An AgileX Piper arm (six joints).
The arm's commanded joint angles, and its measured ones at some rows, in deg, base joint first. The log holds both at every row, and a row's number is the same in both.
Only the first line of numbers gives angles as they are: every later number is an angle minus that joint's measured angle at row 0.
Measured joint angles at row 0: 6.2, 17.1, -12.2, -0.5, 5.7, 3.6
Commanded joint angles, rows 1 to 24: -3.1, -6.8, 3.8, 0.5, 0.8, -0.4; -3.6, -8.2, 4.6, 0.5, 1.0, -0.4; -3.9, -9.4, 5.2, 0.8, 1.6, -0.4; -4.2, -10.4, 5.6, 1.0, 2.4, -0.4; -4.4, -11.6, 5.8, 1.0, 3.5, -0.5; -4.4, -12.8, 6.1, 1.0, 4.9, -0.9; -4.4, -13.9, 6.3, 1.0, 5.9, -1.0; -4.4, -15.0, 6.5, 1.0, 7.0, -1.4; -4.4, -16.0, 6.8, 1.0, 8.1, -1.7; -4.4, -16.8, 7.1, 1.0, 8.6, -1.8; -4.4, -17.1, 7.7, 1.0, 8.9, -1.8; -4.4, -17.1, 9.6, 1.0, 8.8, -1.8; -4.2, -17.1, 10.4, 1.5, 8.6, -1.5; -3.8, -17.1, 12.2, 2.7, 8.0, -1.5; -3.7, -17.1, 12.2, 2.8, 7.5, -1.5; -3.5, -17.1, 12.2, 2.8, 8.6, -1.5; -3.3, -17.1, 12.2, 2.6, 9.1, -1.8; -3.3, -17.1, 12.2, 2.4, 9.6, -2.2; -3.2, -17.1, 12.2, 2.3, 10.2, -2.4; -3.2, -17.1, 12.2, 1.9, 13.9, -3.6; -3.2, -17.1, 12.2, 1.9, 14.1, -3.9; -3.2, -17.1, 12.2, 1.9, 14.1, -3.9; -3.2, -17.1, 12.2, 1.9, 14.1, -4.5; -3.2, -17.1, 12.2, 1.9, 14.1, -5.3
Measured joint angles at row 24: -3.4, -16.9, 12.0, 2.2, 13.7, -3.2
